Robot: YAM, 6 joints.
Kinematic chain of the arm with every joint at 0, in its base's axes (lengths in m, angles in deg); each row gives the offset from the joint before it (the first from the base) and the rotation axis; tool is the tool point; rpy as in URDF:
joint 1: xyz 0 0 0.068 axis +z
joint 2: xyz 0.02 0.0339 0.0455 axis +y
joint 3: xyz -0.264 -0.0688 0 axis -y
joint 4: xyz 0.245 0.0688 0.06 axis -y
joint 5: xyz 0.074 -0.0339 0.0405 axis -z
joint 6: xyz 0.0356 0 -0.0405 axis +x
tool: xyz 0 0 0 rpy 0 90 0
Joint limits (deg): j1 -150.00..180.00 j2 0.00..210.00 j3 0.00..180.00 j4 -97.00..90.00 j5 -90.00..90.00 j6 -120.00..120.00
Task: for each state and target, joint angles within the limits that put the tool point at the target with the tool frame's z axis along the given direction. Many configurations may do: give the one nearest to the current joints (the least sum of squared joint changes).
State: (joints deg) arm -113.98 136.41 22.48 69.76 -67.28 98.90
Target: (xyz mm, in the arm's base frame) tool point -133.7 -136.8 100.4 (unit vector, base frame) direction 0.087 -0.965 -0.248
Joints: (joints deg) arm -143.17 88.88 5.91 56.98 -55.53 98.90
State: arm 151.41 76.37 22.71 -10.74 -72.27 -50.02
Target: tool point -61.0 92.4 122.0 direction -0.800 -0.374 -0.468
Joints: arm 107.09 69.30 18.99 -54.35 -61.05 -50.02
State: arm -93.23 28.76 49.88 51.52 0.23 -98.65
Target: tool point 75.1 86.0 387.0 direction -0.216 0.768 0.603
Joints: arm -144.68 0.09 33.16 80.87 48.72 -98.65
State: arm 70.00 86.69 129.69 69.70 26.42 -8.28
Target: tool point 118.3 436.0 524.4 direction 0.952 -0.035 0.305
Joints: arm 79.07 136.88 160.43 40.86 70.24 -8.28
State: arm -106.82 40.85 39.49 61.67 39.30 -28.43
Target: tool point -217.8 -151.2 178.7 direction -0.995 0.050 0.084
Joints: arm -140.01 91.10 20.90 76.77 42.68 -28.43
